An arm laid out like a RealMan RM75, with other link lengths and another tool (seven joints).
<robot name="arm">
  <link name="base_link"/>
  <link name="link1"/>
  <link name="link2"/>
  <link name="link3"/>
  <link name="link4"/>
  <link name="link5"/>
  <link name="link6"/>
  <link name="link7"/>
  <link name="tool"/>
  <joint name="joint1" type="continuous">
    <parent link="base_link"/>
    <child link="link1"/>
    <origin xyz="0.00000 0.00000 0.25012" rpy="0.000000 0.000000 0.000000"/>
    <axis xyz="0 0 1"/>
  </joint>
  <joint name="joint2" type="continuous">
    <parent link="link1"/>
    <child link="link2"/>
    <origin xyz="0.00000 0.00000 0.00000" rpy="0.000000 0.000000 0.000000"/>
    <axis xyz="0 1 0"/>
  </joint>
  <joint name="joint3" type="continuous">
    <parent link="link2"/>
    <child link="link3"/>
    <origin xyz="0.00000 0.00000 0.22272" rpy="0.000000 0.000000 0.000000"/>
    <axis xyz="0 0 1"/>
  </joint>
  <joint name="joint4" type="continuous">
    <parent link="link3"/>
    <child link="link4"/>
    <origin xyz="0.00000 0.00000 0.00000" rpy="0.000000 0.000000 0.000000"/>
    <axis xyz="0 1 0"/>
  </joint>
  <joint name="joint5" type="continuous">
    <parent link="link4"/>
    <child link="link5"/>
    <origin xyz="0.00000 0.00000 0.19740" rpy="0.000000 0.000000 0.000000"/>
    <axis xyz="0 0 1"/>
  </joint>
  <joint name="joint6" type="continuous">
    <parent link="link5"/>
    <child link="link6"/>
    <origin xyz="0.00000 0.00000 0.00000" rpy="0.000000 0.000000 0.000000"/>
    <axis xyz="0 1 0"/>
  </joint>
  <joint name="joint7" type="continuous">
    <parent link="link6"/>
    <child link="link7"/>
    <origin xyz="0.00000 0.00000 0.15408" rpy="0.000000 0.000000 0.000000"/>
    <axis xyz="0 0 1"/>
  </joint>
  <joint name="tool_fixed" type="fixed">
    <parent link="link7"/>
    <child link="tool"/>
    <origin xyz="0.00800 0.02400 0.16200" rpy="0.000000 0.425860 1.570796"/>
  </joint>
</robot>
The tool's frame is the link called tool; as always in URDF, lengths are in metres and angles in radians. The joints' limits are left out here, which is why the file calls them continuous.
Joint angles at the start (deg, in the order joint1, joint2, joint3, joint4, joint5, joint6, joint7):
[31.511, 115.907, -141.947, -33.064, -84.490, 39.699, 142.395]
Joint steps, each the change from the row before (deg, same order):
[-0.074, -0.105, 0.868, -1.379, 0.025, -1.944, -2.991]
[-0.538, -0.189, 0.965, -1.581, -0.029, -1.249, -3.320]
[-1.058, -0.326, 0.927, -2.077, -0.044, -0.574, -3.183]
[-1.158, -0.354, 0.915, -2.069, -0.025, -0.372, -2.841]
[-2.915, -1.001, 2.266, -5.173, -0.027, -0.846, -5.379]
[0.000, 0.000, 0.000, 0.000, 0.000, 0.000, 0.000]
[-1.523, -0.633, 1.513, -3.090, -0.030, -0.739, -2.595]
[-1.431, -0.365, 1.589, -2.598, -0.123, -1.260, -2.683]
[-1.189, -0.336, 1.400, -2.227, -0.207, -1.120, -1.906]
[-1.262, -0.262, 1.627, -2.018, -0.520, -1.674, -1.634]
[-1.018, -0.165, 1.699, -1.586, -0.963, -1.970, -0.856]
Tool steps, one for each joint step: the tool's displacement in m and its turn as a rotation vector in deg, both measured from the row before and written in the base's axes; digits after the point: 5 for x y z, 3 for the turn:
[-0.00419, -0.00130, -0.00901, -1.894, -1.208, 0.396]
[-0.00239, -0.00171, -0.00461, -1.205, -1.491, 0.441]
[-0.00206, -0.00219, -0.00096, -0.532, -1.192, 0.456]
[-0.00151, -0.00193, 0.00088, -0.213, -0.939, 0.355]
[-0.00453, -0.00336, 0.00606, 0.114, -0.940, 0.602]
[0.00000, 0.00000, 0.00000, 0.000, 0.000, 0.000]
[-0.00498, -0.00021, 0.00524, 0.235, -0.024, 0.462]
[-0.00367, -0.00108, 0.00259, -0.231, -0.274, 0.365]
[-0.00404, -0.00029, 0.00330, -0.067, 0.008, 0.402]
[-0.00302, -0.00081, 0.00221, -0.364, 0.060, 0.342]
[-0.00360, -0.00024, 0.00142, -0.505, 0.266, 0.449]

